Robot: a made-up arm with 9 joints.
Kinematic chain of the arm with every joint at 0, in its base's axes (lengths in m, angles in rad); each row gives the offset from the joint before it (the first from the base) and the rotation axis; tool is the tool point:
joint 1: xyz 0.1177 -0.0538 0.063 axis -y
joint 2: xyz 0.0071 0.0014 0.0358 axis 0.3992 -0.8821 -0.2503
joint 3: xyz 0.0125 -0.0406 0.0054 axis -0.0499 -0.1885 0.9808
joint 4: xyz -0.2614 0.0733 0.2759 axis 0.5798 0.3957 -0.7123
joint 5: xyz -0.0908 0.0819 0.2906 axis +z
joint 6: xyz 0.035 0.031 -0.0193 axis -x
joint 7: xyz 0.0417 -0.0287 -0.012 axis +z
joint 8: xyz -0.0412 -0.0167 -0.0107 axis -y
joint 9: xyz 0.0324 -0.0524 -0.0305 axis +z
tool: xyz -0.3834 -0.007 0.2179
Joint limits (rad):
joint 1: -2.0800..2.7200
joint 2: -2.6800..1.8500
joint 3: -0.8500..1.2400
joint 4: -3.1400..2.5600
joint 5: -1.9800..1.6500
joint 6: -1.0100..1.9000
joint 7: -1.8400..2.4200
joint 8: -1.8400..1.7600
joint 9: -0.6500..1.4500
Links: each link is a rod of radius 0.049 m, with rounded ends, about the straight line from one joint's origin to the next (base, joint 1, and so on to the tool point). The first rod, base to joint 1, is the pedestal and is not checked.
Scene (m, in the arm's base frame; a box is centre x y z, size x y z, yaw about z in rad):
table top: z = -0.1
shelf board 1: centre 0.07 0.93 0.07 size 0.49 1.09 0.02 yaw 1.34
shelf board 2: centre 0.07 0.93 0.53 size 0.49 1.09 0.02 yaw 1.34
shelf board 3: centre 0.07 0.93 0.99 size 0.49 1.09 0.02 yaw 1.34
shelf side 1: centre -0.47 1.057 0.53 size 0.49 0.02 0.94 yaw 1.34
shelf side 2: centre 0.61 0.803 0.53 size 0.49 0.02 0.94 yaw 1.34
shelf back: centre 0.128 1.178 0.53 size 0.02 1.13 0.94 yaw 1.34
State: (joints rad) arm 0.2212 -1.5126 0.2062 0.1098 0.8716 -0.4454 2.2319 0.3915 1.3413
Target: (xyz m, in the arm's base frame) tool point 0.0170 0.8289 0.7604
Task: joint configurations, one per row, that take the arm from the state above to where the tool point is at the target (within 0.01 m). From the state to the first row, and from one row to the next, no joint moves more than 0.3 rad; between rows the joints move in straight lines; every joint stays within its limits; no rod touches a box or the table.
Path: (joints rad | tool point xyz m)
1: 0.3087 -1.3481 0.3598 0.1215 0.7793 -0.5237 2.0276 0.4744 1.1372 | 0.2970 0.6461 0.2855
2: 0.3962 -1.1836 0.5134 0.1331 0.6869 -0.6019 1.8232 0.5573 0.9331 | 0.2469 0.4452 0.2843
3: 0.3103 -1.2661 0.5685 -0.0055 0.9100 -0.5990 1.8822 0.5112 0.9552 | 0.0983 0.5534 0.3691
4: 0.2244 -1.3486 0.6235 -0.1441 1.1330 -0.5960 1.9412 0.4651 0.9772 | -0.0270 0.5671 0.5390
5: 0.1385 -1.4312 0.6786 -0.2828 1.3560 -0.5931 2.0002 0.4190 0.9993 | -0.0639 0.4844 0.7604
6: 0.2580 -1.4596 0.4192 -0.1860 1.4174 -0.5102 2.2101 0.3036 1.2247 | -0.0431 0.6926 0.7698
7: 0.3775 -1.4881 0.1598 -0.0892 1.4788 -0.4273 2.4200 0.1883 1.4500 | 0.0170 0.8289 0.7604

